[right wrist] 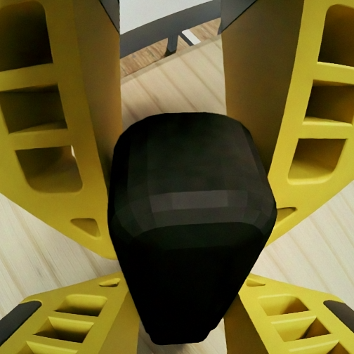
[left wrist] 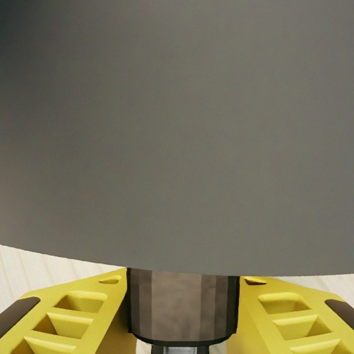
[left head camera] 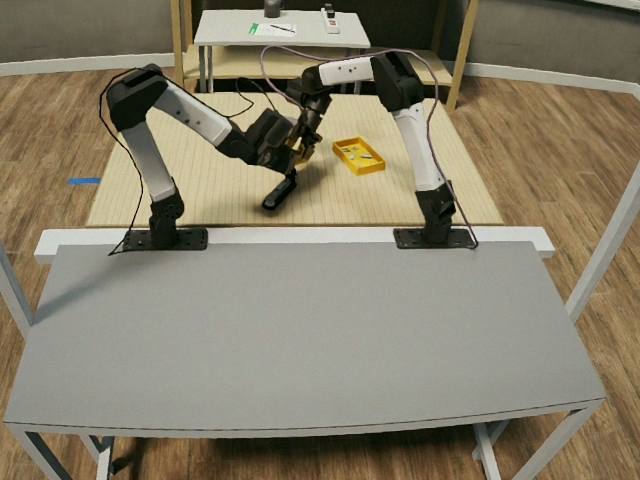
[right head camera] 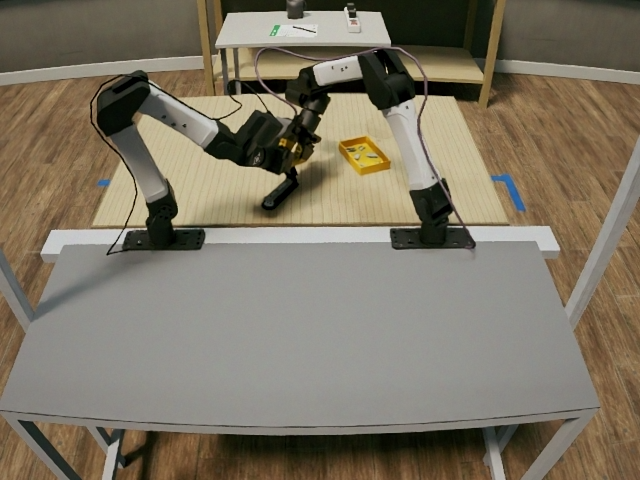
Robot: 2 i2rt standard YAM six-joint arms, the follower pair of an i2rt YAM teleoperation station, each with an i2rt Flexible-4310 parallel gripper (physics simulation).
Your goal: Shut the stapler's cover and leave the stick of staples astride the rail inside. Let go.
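Frame: origin at the left arm's base, x ahead, y left, z up, level; centimetres.
Where they show: left gripper, fingertip midpoint: (left head camera: 286, 156) (right head camera: 284, 157); right gripper, fingertip midpoint: (right head camera: 286, 163); left arm's base, link origin: (left head camera: 165, 242) (right head camera: 163, 241); right arm's base, link origin: (left head camera: 433, 240) (right head camera: 431, 240).
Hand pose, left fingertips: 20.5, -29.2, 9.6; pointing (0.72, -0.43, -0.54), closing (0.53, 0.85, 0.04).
Each offset is from my left fingertips to the centre of the thing, as dx, dy, dz. "*": to the spot under its first point. Level surfaces: height alone.
The black stapler @[* -3.6, +1.6, -9.2] (left head camera: 279, 194) (right head camera: 279, 194) (left wrist: 182, 307) (right wrist: 190, 170) has its long lower part low over the wooden board; its other part rises from the far end to my grippers. My left gripper (left head camera: 291, 155) (left wrist: 181, 281) is shut on the stapler's cover; its yellow fingers press both sides. My right gripper (left head camera: 306, 153) (right wrist: 181, 283) is shut on the cover too, close by. In the right wrist view, the left gripper's fingers flank the cover above the right one's. A small silvery piece shows below the cover in the left wrist view. I cannot make out the staple stick.
A yellow tray @[* +9.9, -27.2, -10.0] (left head camera: 379, 167) (right head camera: 384, 166) with several small grey pieces stands right of the grippers on the wooden board @[dz -11.2] (left head camera: 413, 206). A large grey surface fills most of the left wrist view. The two arms nearly meet, with cables looping above. A white table (left head camera: 222, 31) stands behind.
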